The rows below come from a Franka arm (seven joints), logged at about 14 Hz.
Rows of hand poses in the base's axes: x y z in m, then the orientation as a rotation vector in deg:
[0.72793, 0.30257, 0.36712, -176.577, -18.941, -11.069]
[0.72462, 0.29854, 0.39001, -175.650, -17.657, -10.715]
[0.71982, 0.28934, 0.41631, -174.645, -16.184, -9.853]
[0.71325, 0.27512, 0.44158, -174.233, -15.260, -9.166]
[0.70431, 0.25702, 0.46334, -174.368, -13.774, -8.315]
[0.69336, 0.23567, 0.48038, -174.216, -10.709, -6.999]
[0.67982, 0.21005, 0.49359, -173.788, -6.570, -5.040]
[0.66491, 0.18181, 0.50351, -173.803, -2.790, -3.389]
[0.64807, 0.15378, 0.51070, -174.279, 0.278, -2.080]
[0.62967, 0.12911, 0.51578, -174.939, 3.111, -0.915]
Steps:
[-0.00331, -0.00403, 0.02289, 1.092, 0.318, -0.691]
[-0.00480, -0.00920, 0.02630, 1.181, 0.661, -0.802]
[-0.00657, -0.01422, 0.02527, 0.516, 0.501, -0.529]
[-0.00894, -0.01810, 0.02176, 0.029, 0.601, -0.948]
[-0.01095, -0.02135, 0.01704, 0.442, 0.971, -1.934]
[-0.01354, -0.02562, 0.01321, 0.720, 1.440, -2.608]
[-0.01491, -0.02824, 0.00992, 0.153, 1.219, -2.422]
[-0.01684, -0.02803, 0.00719, -0.409, 0.965, -1.978]
[-0.01840, -0.02467, 0.00508, -0.654, 0.860, -1.820]

